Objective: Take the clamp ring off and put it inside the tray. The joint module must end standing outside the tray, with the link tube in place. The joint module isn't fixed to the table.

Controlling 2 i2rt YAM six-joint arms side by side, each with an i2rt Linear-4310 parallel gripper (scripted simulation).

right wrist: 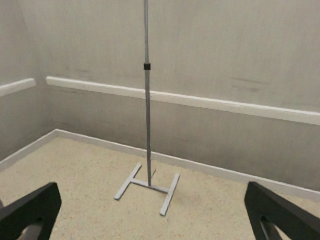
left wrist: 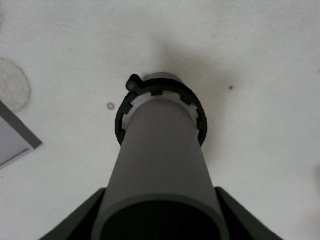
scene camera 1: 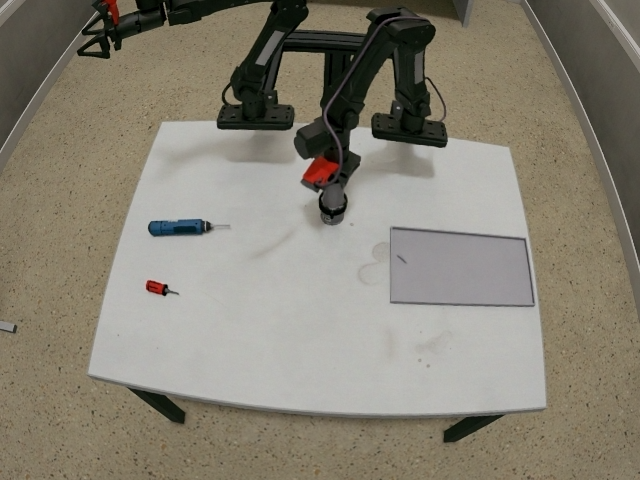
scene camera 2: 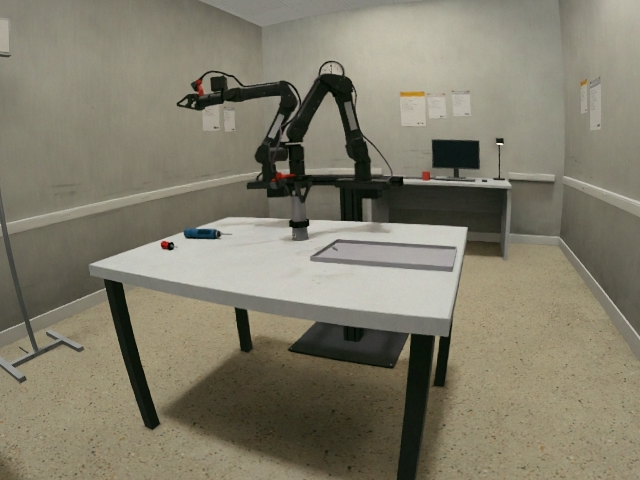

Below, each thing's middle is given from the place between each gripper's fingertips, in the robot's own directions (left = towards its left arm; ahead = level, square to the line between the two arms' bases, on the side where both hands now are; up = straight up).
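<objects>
The black clamp ring (left wrist: 134, 85) is 8 cm lower than my left hand, and from that same left hand the grey tray (scene camera 1: 443, 266) is 13 cm ahead, 37 cm to the left and 14 cm below.
As for my right hand, it's 59 cm to the right of the black clamp ring, 52 cm above it and 2 cm short of it. Measured from my right hand, you'd find the grey tray 96 cm to the left, 58 cm below and 16 cm ahead.
</objects>
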